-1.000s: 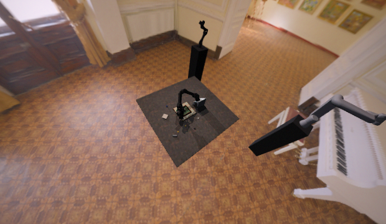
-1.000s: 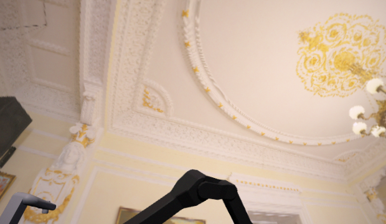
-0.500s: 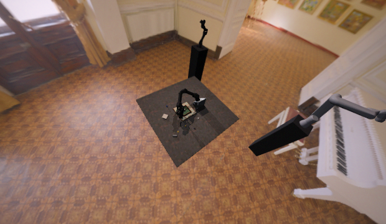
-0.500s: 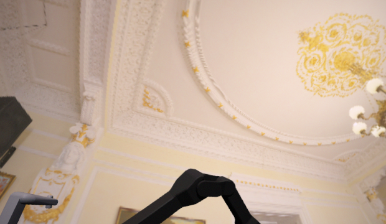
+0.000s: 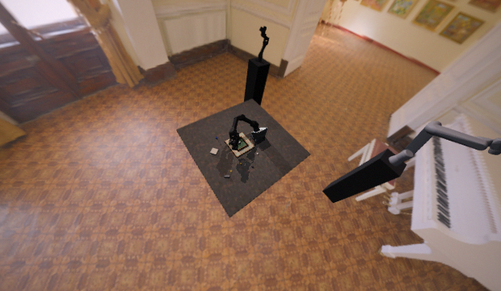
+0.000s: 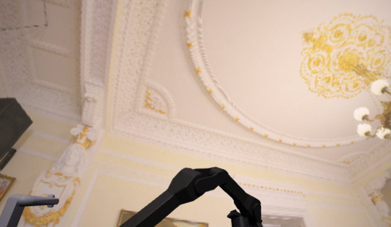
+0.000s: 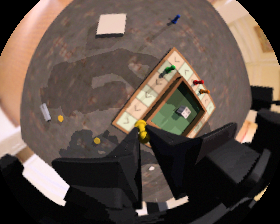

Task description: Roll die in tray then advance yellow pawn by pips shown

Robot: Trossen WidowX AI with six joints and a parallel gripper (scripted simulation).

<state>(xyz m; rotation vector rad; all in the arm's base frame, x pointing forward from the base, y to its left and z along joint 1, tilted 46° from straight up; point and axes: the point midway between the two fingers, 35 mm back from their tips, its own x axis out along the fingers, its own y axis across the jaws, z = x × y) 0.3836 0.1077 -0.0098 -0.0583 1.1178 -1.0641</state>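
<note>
Right now my gripper tip is 12 cm past the green tray, 12 cm above it and 7 cm to the left of it. From my gripper tip the other things lie so: yellow pawn (1 cm above); then white die (12 cm behind, 11 cm below, 9 cm to the right); then green pawn (14 cm to the right, 10 cm below).
</note>
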